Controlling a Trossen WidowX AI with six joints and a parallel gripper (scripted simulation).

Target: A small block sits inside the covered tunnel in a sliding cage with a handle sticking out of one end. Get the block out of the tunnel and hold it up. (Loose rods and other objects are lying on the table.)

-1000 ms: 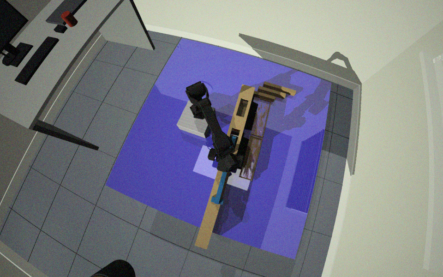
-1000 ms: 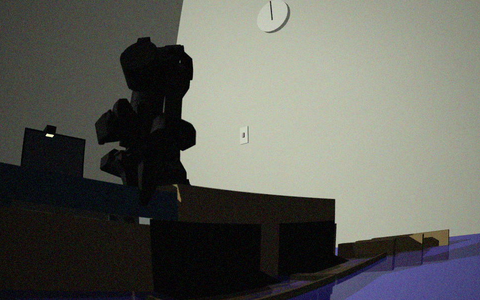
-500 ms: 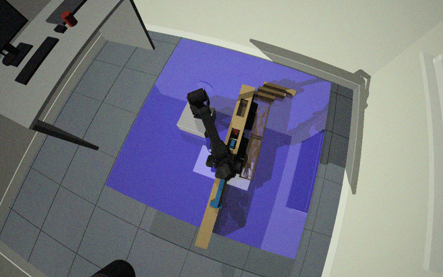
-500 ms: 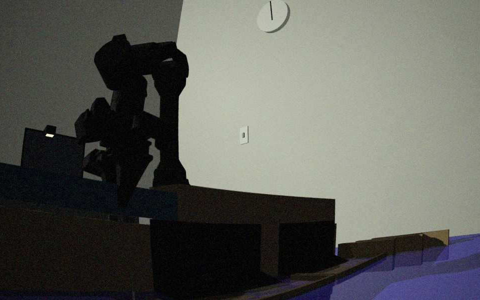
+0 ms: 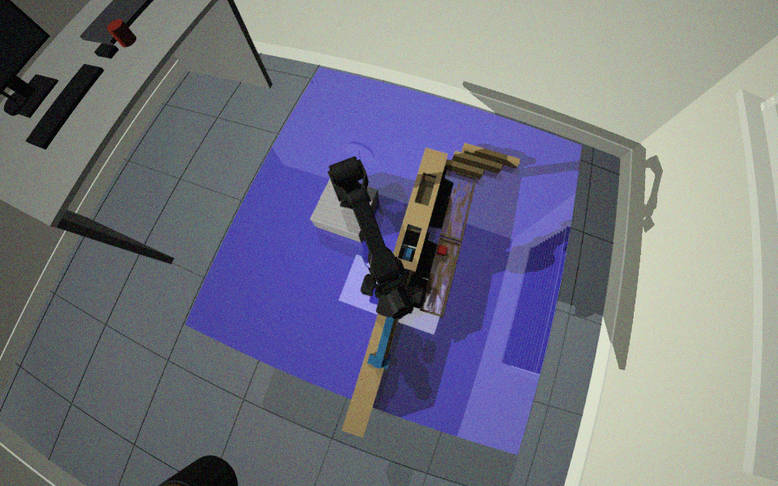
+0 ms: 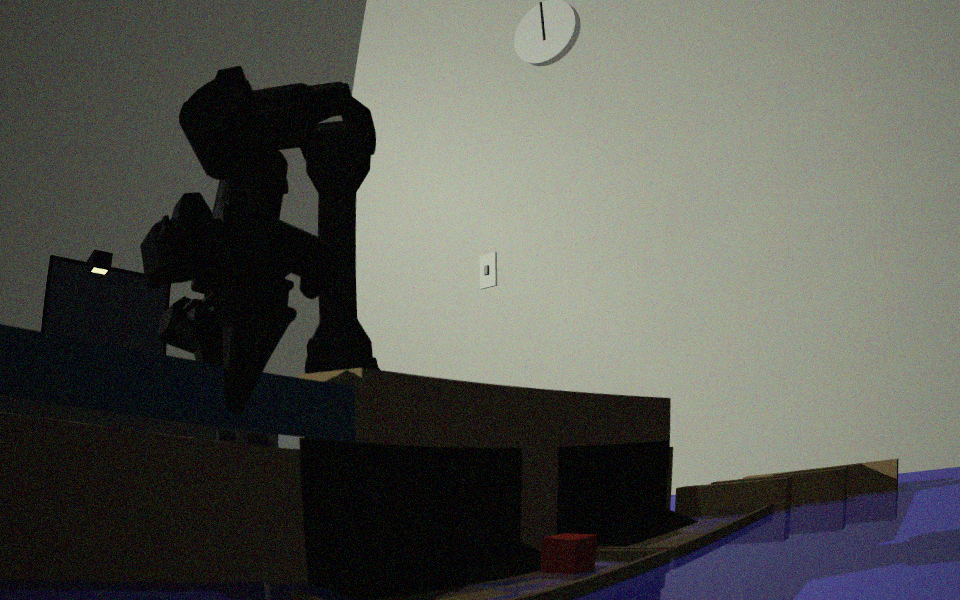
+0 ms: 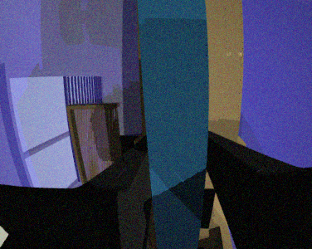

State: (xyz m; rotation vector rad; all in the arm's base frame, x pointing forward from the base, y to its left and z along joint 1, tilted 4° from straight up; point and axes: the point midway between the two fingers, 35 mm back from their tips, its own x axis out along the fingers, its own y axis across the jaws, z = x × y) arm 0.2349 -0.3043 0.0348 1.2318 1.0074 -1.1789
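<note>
Now: the tan covered tunnel 20 mm ahead of my gripper tip, 70 mm to the left of it and 40 mm below it.
</note>
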